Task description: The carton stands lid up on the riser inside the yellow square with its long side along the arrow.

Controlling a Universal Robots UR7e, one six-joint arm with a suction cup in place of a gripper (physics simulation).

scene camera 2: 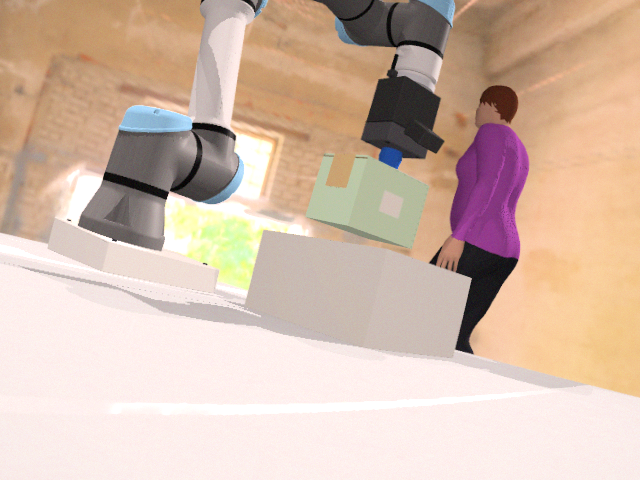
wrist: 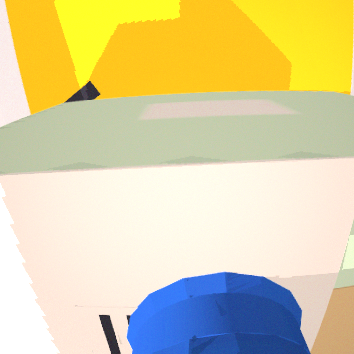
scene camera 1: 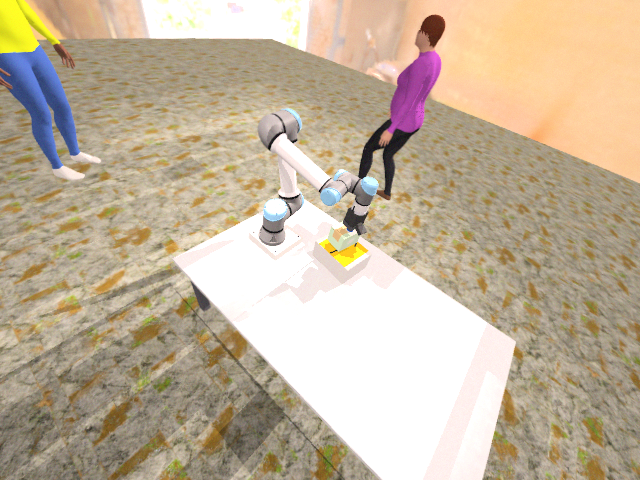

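The pale green carton [scene camera 1: 342,238] [scene camera 2: 361,206] [wrist: 175,215] hangs upright from my blue suction cup [scene camera 1: 350,230] [scene camera 2: 390,158] [wrist: 215,317], which is on its cream upper face. Brown tape [scene camera 2: 339,171] runs down one side. A narrow gap shows under the carton above the grey-white riser [scene camera 1: 330,265] [scene camera 2: 320,286]. The carton is over the back part of the yellow square [scene camera 1: 351,255] [wrist: 200,55]. It hides the middle of the black arrow [scene camera 1: 333,251] [wrist: 85,93]. In the wrist view the visible arrow end slants against the carton's edge; the exact alignment cannot be told.
The riser stands on the white table [scene camera 1: 361,351] [scene camera 2: 258,403], close to its back edge. The arm's base plate [scene camera 1: 276,246] [scene camera 2: 155,271] is beside it. A person in purple [scene camera 1: 416,93] [scene camera 2: 493,191] stands behind the table; another in yellow [scene camera 1: 18,31] stands far left.
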